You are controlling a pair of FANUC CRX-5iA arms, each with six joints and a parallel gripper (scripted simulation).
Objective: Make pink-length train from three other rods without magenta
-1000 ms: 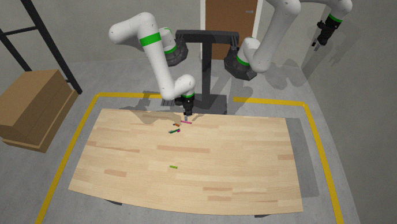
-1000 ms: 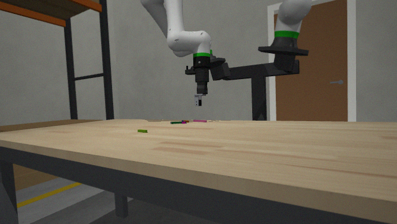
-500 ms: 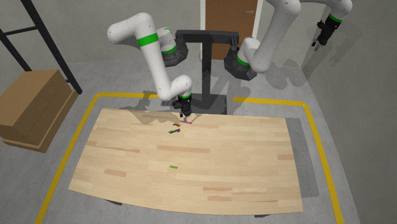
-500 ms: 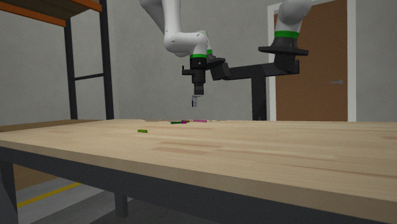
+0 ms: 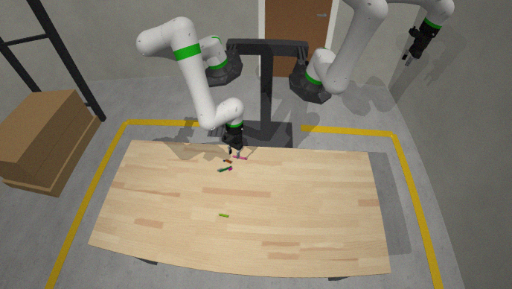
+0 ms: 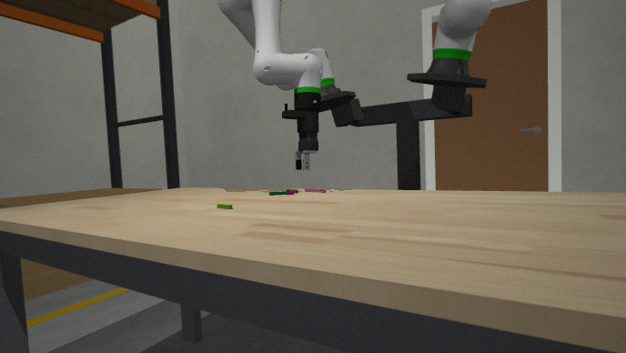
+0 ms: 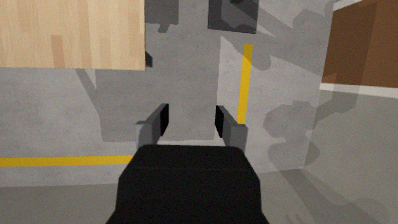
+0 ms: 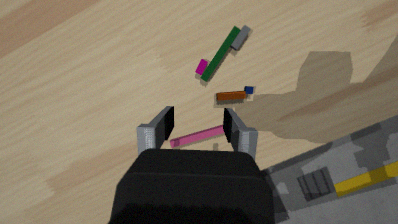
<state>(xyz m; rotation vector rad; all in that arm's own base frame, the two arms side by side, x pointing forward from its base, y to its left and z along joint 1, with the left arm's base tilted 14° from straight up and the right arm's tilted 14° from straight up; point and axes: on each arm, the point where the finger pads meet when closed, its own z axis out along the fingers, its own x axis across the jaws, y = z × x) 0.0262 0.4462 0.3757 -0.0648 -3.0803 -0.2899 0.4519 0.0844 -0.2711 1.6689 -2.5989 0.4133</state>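
Right now my right hand is 5 cm to the left of the orange rod and 9 cm above it. From my right hand the other things lie so: magenta rod (5 cm ahead, 2 cm to the right, 9 cm below); then pink rod (5 cm behind, 1 cm to the left, 9 cm below); then blue rod (7 cm to the right, 9 cm below).
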